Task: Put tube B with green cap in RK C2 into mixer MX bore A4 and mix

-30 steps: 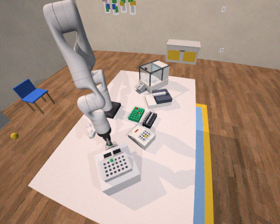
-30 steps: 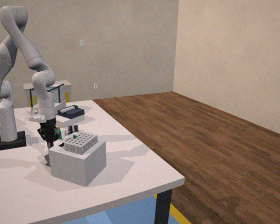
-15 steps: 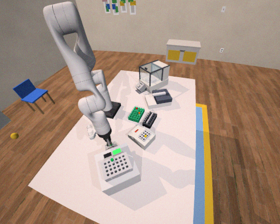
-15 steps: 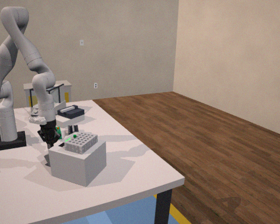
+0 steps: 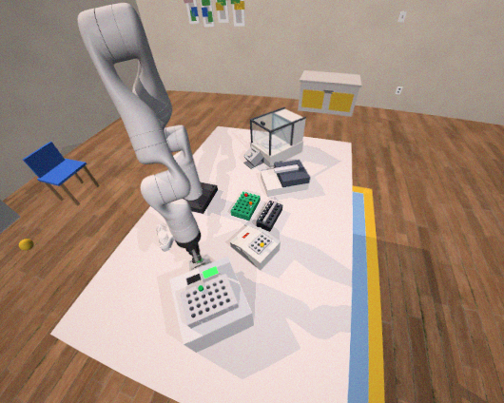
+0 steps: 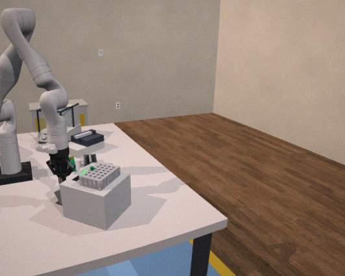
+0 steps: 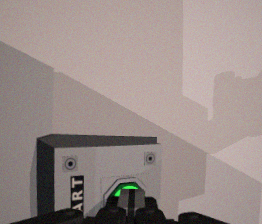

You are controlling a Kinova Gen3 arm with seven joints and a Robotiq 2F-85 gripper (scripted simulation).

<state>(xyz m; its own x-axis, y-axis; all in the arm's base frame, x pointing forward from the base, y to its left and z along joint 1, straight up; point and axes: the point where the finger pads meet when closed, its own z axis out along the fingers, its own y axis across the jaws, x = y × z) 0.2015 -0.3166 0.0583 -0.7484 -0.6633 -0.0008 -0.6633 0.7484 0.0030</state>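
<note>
Now: hand 20 mm above the green start key. From my hand the other things lie so: tube rack (60 mm ahead, 320 mm to the left, 70 mm below); then dry block (160 mm ahead, 130 mm to the left, 60 mm below); then grey shaking block (120 mm ahead, 130 mm to the right, 60 mm above).
</note>
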